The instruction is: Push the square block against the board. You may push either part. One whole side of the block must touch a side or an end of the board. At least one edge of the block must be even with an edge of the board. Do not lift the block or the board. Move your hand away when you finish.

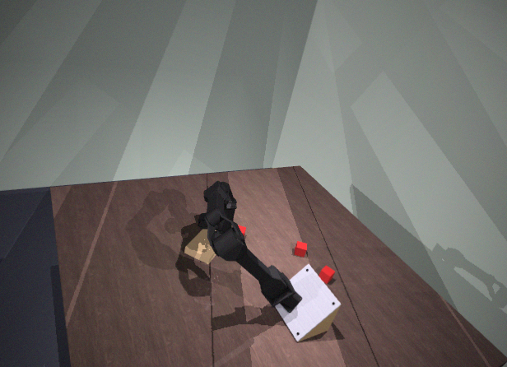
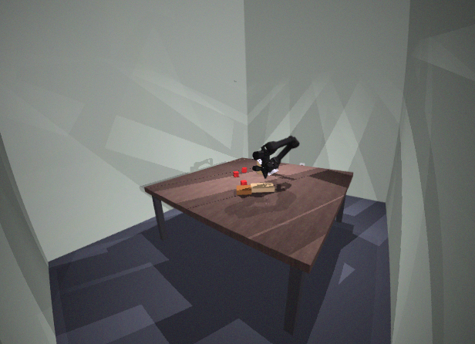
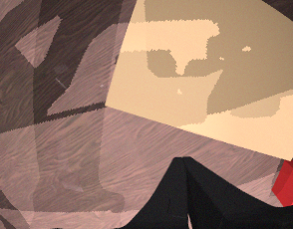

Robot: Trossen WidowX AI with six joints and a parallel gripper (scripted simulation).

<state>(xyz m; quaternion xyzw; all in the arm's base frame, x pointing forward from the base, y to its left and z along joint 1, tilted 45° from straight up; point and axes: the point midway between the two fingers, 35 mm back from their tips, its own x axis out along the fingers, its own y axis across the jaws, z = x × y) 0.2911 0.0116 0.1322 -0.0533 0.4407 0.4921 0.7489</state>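
My gripper tip is 7 cm short of the pale board and 5 cm above it. Also, from my gripper tip: square block: 16 cm ahead, 9 cm to the right, 5 cm below.
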